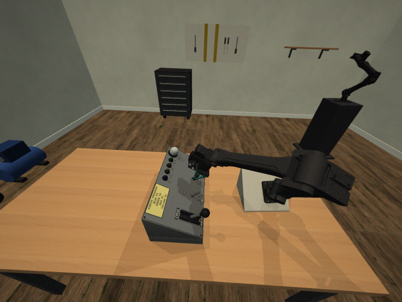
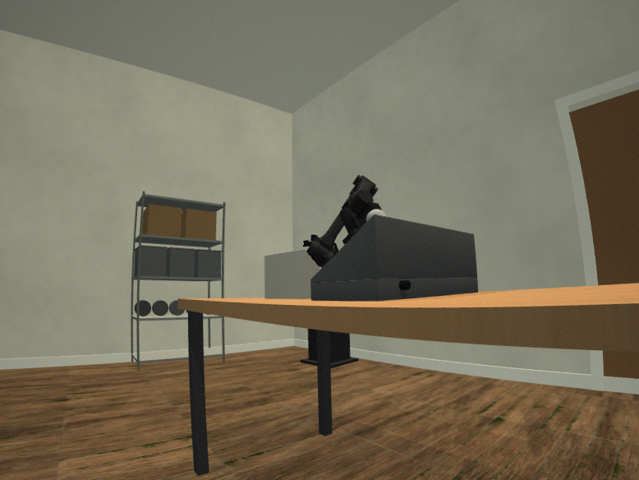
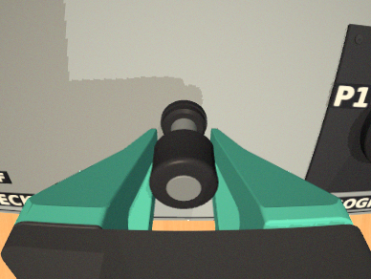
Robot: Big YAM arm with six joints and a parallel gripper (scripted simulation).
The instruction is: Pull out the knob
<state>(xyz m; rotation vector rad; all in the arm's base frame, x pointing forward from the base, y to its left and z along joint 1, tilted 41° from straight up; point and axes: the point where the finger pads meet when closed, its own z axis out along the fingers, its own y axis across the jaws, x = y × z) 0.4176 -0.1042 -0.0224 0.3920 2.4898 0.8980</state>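
My gripper is now right at the black mode knob. Round my hand: program selector 12 cm to the right; then check toggle 1 cm ahead, 12 cm to the left; then grey console 4 cm ahead, 6 cm to the left, 2 cm below.
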